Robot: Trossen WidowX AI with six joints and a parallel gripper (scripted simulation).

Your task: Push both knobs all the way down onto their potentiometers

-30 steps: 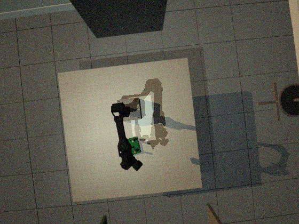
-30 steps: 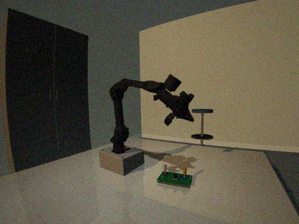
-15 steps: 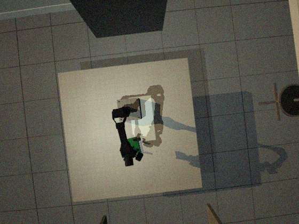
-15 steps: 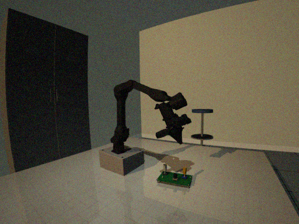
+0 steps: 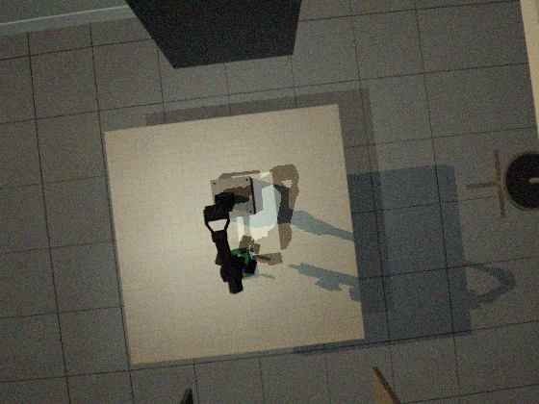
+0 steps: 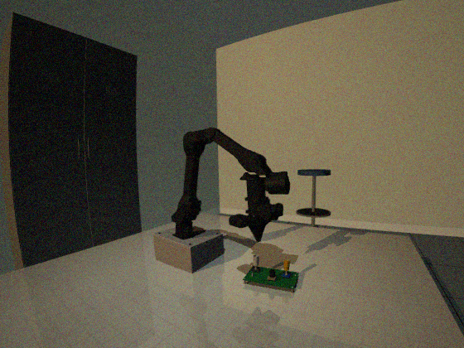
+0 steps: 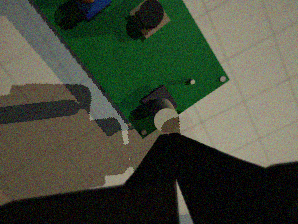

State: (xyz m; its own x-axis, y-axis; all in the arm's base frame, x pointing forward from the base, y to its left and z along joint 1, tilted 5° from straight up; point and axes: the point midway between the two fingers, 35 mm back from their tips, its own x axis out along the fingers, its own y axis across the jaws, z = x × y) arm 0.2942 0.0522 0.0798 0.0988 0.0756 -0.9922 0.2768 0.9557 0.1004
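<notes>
The pale knob lies 10 mm behind my gripper tip and 70 mm below it. The rest, counted from my gripper tip: yellow knob (90 mm ahead, 20 mm to the left, 60 mm below).
</notes>
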